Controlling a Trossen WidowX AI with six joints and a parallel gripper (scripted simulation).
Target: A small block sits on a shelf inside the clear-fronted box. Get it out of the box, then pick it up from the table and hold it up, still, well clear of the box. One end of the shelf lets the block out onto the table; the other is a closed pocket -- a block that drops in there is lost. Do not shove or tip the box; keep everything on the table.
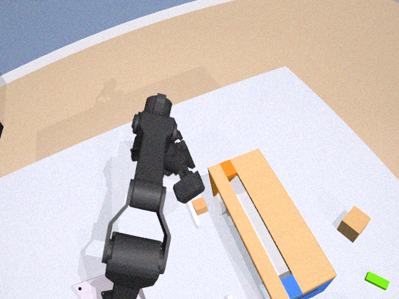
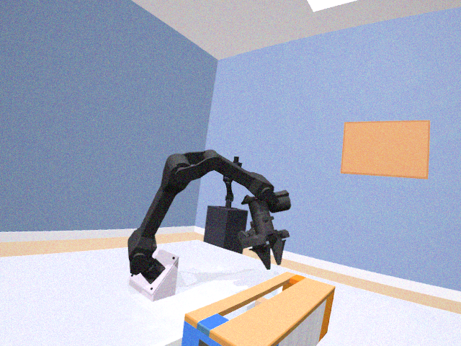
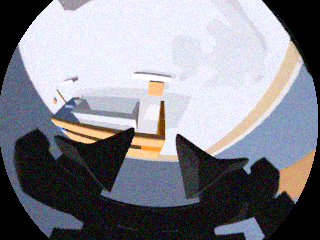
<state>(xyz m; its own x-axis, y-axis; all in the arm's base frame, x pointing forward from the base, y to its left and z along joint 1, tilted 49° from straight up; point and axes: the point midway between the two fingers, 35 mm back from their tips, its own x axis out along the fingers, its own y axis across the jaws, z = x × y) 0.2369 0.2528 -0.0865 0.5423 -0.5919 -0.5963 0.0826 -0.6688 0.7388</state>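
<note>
My gripper tip is 2 cm past the tan block, 1 cm to the left of it and 12 cm above it. The rest, counted from my gripper tip: box: 8 cm ahead, 16 cm to the right, 7 cm below; then tan cube: 35 cm ahead, 22 cm to the right, 11 cm below.
</note>
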